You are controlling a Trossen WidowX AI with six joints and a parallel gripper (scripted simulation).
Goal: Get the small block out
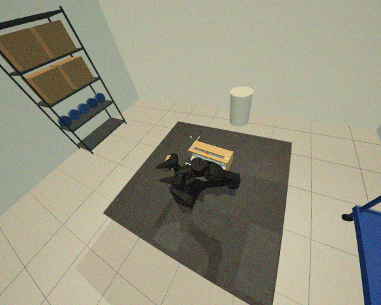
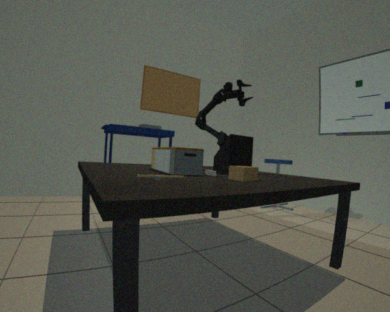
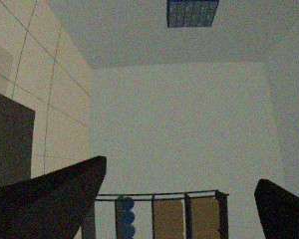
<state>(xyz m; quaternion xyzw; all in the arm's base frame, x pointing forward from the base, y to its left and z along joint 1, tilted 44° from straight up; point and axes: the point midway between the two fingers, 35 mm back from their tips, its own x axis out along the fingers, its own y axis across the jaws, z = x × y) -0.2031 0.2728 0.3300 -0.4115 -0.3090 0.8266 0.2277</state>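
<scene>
Right now the box is 54 cm ahead of my gripper tip, 5 cm to the left of it and 51 cm below it. Round my gripper tip: tan block: 38 cm ahead, 38 cm to the left, 54 cm below; then red block: 55 cm ahead, 7 cm to the left, 49 cm below.
</scene>
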